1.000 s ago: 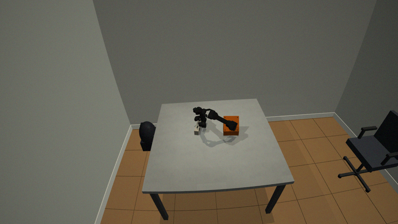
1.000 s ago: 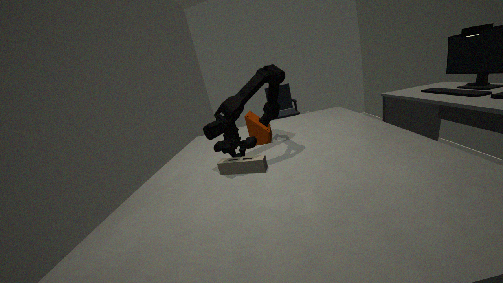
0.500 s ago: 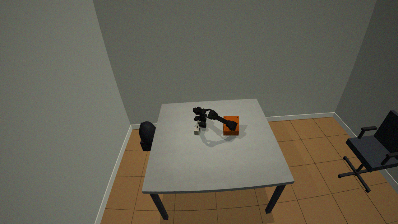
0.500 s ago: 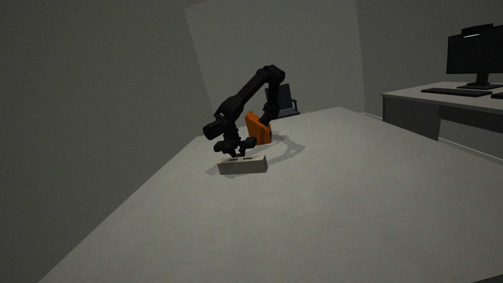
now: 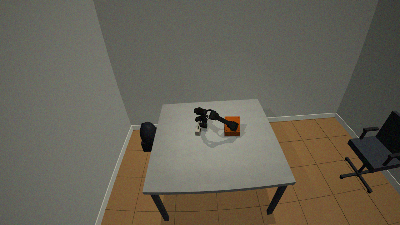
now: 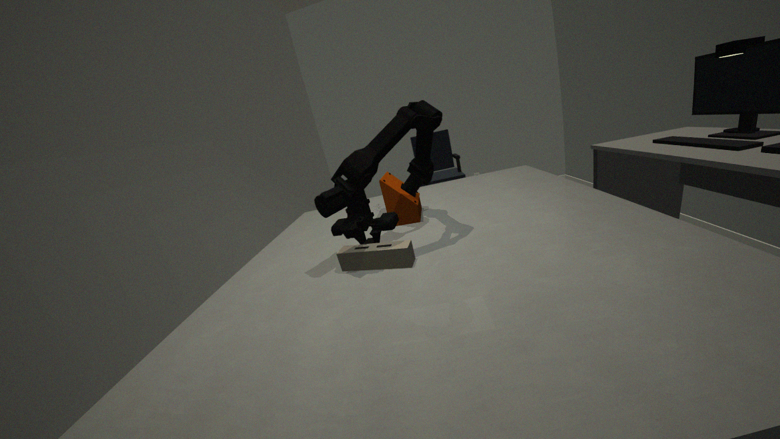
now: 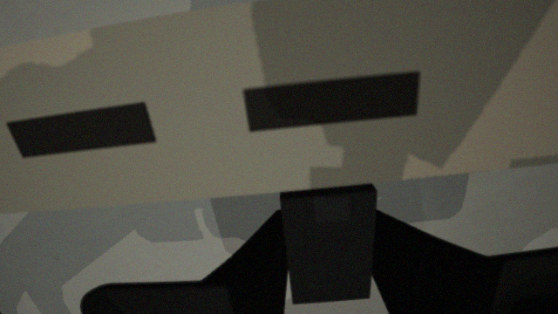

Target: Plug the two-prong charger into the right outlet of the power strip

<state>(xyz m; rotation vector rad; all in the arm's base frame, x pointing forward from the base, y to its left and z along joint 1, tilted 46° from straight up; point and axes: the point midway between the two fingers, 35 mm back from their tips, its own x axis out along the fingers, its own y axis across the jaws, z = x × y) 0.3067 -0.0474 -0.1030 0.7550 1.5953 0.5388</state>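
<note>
Now: the two-prong charger 2 cm ahead of my gripper tip and 1 cm above it.
</note>
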